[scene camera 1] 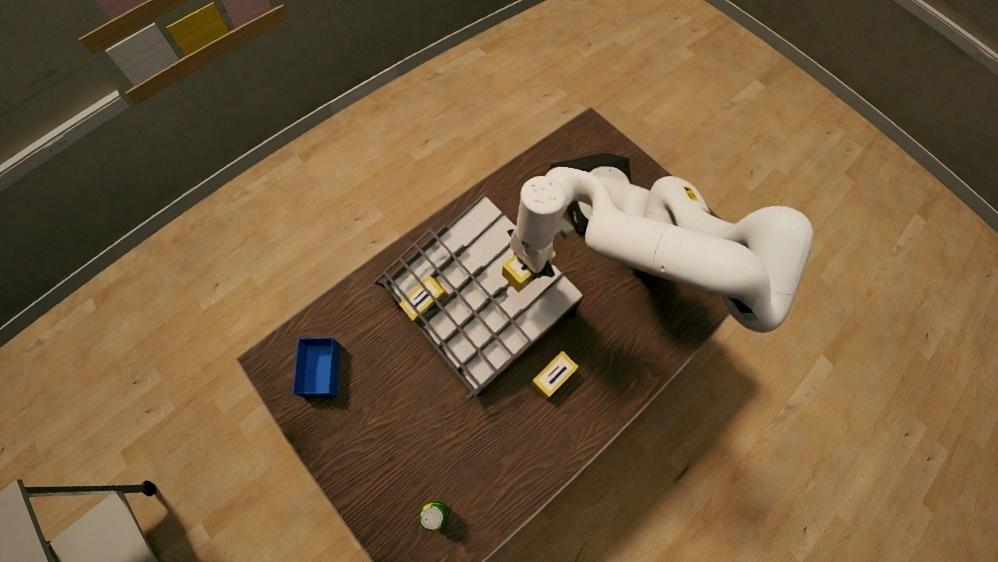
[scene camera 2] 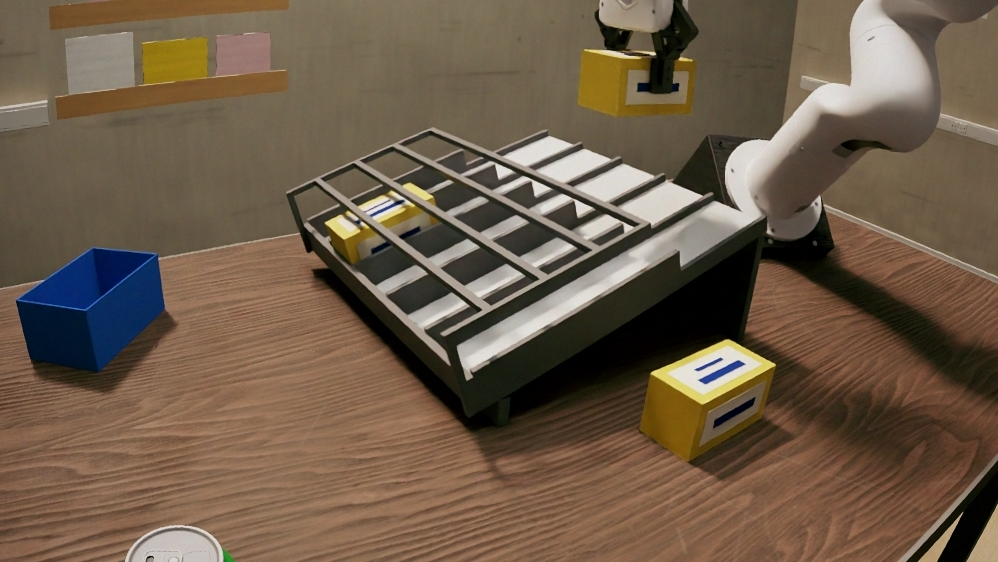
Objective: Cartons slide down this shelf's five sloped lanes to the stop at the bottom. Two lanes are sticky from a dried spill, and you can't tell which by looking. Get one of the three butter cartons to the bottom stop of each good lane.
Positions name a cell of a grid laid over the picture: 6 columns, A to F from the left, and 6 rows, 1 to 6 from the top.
Labels:
my gripper: scene camera 1 D3; scene camera 2 D1
blue bin: scene camera 1 B4; scene camera 2 A4

